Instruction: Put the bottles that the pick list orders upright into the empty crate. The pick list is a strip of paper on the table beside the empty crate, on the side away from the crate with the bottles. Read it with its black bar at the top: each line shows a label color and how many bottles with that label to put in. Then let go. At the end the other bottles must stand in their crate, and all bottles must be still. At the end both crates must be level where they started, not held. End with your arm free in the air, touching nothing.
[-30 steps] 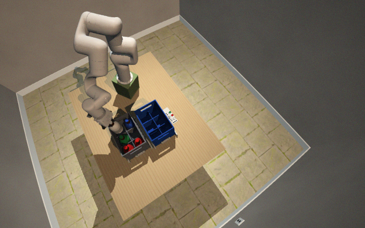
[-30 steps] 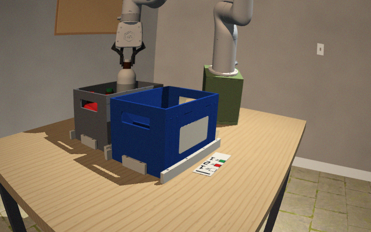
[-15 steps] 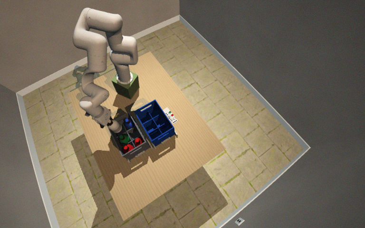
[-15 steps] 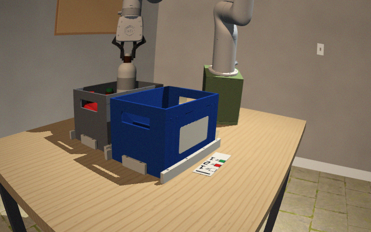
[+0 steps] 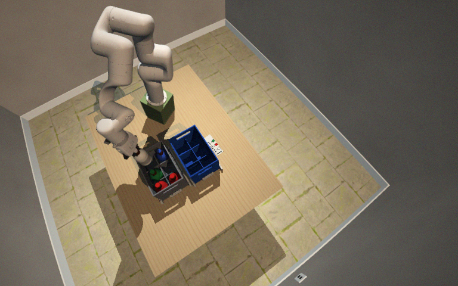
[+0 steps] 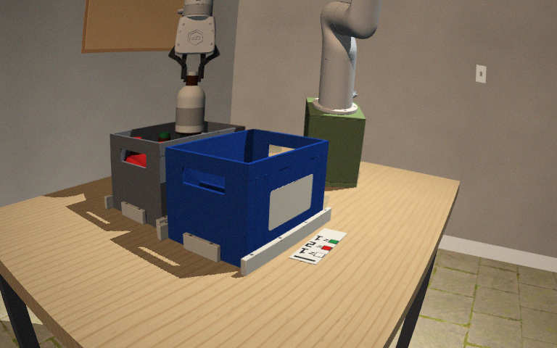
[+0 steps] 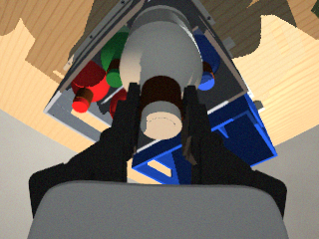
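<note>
Right now the white-label bottle is 7 cm below my hand. Also, from my hand: grey crate: 22 cm below, 8 cm ahead, 5 cm to the left; green-label bottle: 21 cm below, 9 cm ahead, 1 cm to the left; blue-label bottle: 21 cm below, 9 cm to the left, 1 cm behind.
</note>
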